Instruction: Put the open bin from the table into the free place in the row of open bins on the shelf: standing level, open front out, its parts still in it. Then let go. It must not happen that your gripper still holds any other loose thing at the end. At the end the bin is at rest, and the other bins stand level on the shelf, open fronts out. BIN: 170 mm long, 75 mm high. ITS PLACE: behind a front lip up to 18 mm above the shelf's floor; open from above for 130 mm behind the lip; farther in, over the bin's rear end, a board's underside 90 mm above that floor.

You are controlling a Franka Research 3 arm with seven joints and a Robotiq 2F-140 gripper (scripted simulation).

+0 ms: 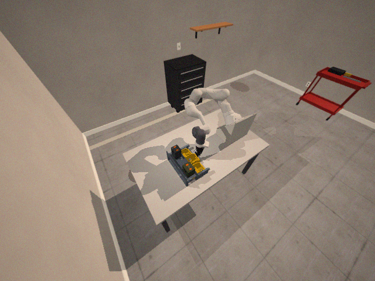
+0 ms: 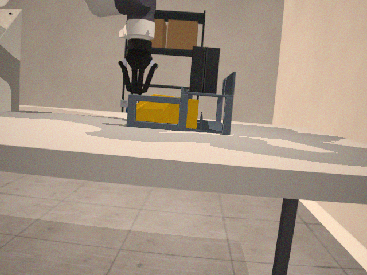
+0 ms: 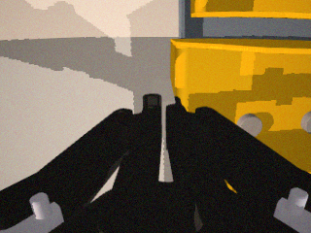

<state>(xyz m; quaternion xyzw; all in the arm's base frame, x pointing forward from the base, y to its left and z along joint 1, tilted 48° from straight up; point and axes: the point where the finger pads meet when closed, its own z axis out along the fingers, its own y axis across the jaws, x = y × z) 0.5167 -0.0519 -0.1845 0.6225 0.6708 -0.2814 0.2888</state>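
The grey shelf lip lies 20 mm ahead of my hand, 10 mm to the left of it and 40 mm below it.
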